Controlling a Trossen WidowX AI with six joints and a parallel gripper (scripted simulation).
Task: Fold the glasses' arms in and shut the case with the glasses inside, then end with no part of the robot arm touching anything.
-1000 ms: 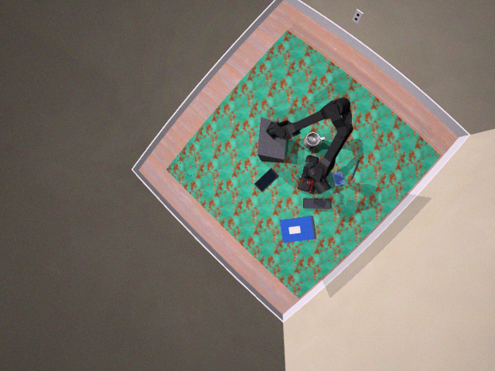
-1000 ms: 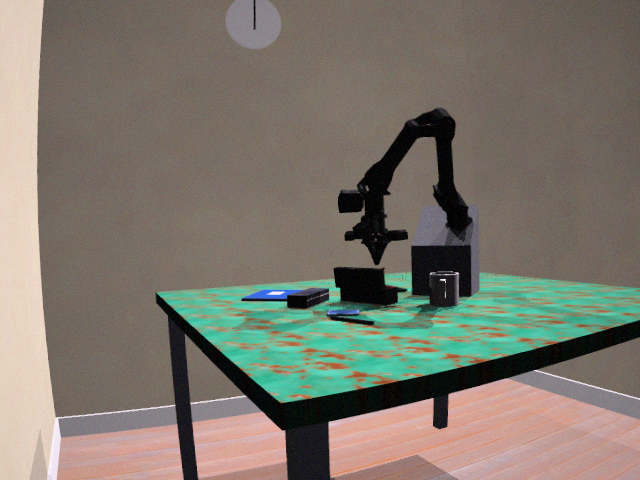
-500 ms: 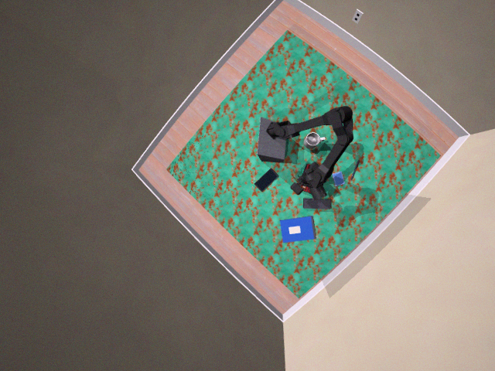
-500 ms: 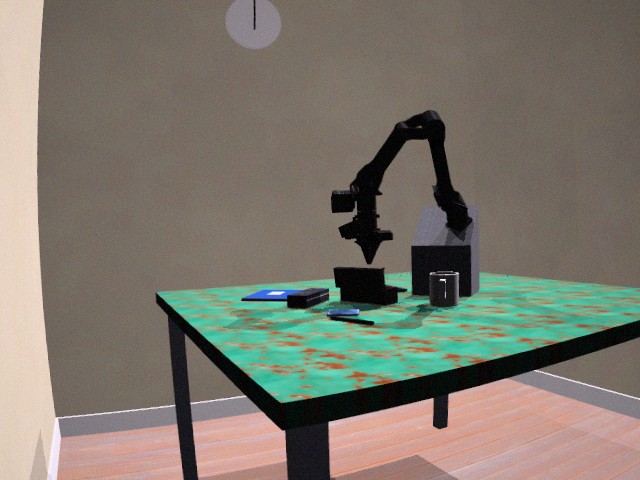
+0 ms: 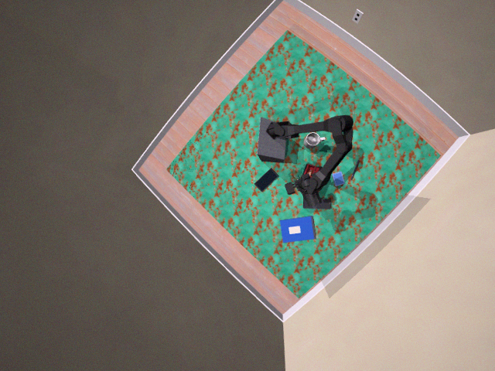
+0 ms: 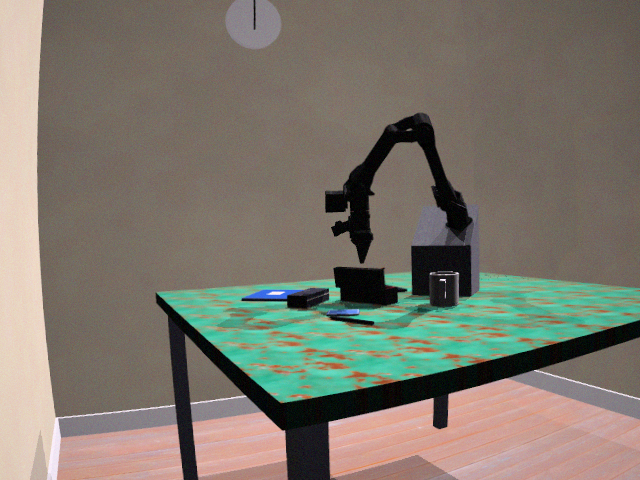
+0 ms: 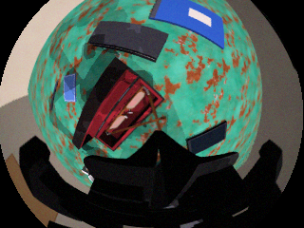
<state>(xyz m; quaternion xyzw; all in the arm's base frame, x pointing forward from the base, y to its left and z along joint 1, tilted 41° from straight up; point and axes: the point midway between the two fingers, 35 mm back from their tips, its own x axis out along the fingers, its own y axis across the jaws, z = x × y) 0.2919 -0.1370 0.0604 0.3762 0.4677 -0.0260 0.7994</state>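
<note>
Right now the glasses is 100 mm below my hand and 30 mm to the left of it. Also, from my hand: black glasses case 90 mm below, 70 mm to the left, 40 mm ahead; black box 170 mm ahead, 120 mm below, 20 mm to the right; glasses case lid 80 mm to the left, 70 mm below, 60 mm ahead.
</note>
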